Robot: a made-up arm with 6 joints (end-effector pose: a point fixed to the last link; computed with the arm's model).
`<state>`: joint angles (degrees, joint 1 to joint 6).
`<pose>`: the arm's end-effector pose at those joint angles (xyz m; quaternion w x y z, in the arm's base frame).
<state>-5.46 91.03 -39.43 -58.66 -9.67 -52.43</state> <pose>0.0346 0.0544 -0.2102 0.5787 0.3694 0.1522 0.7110</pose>
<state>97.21 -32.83 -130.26 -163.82 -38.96 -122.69</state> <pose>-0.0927 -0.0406 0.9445 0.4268 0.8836 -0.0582 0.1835</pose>
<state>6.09 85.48 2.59 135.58 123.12 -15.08</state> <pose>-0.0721 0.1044 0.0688 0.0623 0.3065 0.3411 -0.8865</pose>
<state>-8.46 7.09 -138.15 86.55 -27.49 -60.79</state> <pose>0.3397 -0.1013 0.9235 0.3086 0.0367 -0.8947 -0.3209</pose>
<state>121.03 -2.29 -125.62 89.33 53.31 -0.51</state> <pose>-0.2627 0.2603 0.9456 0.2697 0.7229 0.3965 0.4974</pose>
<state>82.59 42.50 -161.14 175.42 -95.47 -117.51</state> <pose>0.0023 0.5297 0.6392 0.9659 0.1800 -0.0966 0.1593</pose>
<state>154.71 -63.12 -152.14 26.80 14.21 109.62</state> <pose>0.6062 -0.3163 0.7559 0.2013 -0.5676 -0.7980 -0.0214</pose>
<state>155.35 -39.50 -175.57 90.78 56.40 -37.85</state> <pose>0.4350 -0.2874 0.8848 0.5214 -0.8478 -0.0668 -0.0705</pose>
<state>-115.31 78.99 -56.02 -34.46 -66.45 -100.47</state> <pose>-0.1305 -0.3443 -0.1456 0.9069 -0.4007 -0.0896 0.0942</pose>
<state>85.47 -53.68 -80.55 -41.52 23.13 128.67</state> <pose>-0.0751 0.0454 0.8983 0.5174 0.8391 -0.1059 -0.1300</pose>
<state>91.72 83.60 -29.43 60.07 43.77 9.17</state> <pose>-0.0773 -0.0117 -0.0969 0.7559 -0.5324 0.3809 0.0003</pose>
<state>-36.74 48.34 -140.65 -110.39 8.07 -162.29</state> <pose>0.6548 -0.3792 0.5379 0.2738 0.2733 -0.6854 -0.6170</pose>
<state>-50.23 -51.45 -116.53 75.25 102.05 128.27</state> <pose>-0.0705 0.2774 0.9508 0.4405 0.6066 -0.0631 -0.6588</pose>
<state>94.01 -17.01 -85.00 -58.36 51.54 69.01</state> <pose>-0.0441 0.4072 0.7262 0.7469 0.2981 -0.5244 0.2798</pose>
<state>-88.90 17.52 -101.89 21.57 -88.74 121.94</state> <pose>0.0044 -0.4631 0.6938 0.1960 -0.2720 0.9421 0.0072</pose>
